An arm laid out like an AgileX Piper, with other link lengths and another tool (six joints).
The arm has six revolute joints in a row. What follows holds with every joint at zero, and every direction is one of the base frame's. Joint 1 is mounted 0.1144 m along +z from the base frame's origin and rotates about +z. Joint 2 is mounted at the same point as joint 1 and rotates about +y. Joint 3 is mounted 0.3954 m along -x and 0.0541 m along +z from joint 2 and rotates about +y. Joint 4 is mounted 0.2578 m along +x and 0.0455 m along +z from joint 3 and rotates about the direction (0.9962, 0, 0.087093). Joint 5 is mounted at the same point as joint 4 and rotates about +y. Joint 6 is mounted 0.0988 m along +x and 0.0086 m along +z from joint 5 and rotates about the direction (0.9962, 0, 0.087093). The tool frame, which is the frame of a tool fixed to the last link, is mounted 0.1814 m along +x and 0.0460 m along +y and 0.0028 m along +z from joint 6; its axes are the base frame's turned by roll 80.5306, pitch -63.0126 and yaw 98.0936 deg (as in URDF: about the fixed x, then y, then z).
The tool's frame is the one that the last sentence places.
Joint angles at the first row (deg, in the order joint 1, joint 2, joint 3, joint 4, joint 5, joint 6):
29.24 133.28 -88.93 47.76 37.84 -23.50
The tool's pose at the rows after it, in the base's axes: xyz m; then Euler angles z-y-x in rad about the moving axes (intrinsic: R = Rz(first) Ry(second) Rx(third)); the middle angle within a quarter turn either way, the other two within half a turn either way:
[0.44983, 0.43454, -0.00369, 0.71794, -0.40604, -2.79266]
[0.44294, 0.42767, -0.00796, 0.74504, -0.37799, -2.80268]
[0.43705, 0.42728, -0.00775, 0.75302, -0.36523, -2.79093]
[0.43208, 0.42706, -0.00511, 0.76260, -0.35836, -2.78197]
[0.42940, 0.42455, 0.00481, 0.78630, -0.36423, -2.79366]
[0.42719, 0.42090, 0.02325, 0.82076, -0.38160, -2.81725]
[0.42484, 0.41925, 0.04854, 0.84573, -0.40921, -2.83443]
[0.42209, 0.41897, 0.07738, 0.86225, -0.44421, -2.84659]
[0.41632, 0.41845, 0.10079, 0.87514, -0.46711, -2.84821]
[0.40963, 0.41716, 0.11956, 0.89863, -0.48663, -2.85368]
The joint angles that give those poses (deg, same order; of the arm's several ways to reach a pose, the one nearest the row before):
29.24 133.21 -88.93 41.31 38.80 -19.34
29.14 133.21 -88.93 39.11 40.27 -18.54
29.14 133.21 -88.93 39.11 41.45 -18.68
29.14 132.98 -88.94 39.11 42.53 -18.92
29.14 131.79 -88.93 38.01 43.42 -18.92
29.14 129.63 -88.93 36.39 44.48 -18.92
29.14 126.92 -88.93 35.50 45.61 -18.92
29.14 123.97 -88.93 35.23 46.66 -18.92
29.14 121.58 -88.94 35.23 48.04 -18.92
29.14 119.61 -88.93 35.23 49.37 -19.53

